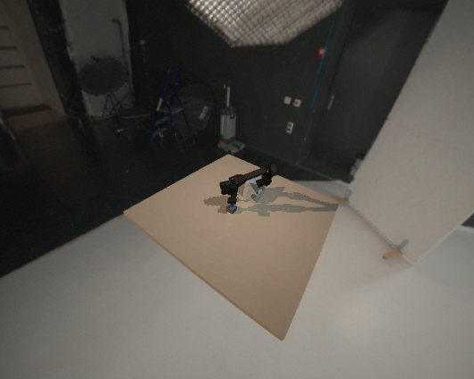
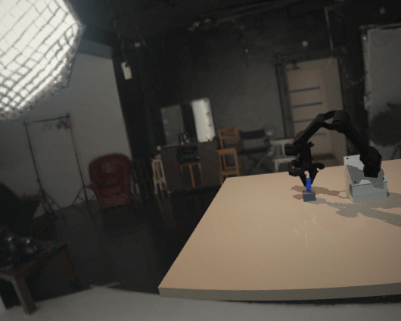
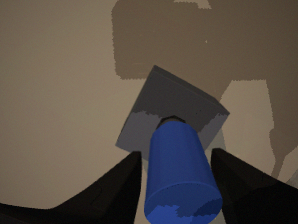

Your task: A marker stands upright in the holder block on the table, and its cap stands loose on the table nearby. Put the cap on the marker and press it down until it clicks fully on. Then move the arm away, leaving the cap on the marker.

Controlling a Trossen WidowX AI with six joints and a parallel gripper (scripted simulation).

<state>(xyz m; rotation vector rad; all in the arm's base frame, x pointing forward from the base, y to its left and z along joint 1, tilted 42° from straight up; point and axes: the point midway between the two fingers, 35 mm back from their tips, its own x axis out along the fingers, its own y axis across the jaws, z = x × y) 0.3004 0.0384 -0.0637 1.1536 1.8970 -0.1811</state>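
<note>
My gripper tip is 10 mm below the blue cap. From my gripper tip the other things lie so: dark grey holder block: 60 mm below.
</note>
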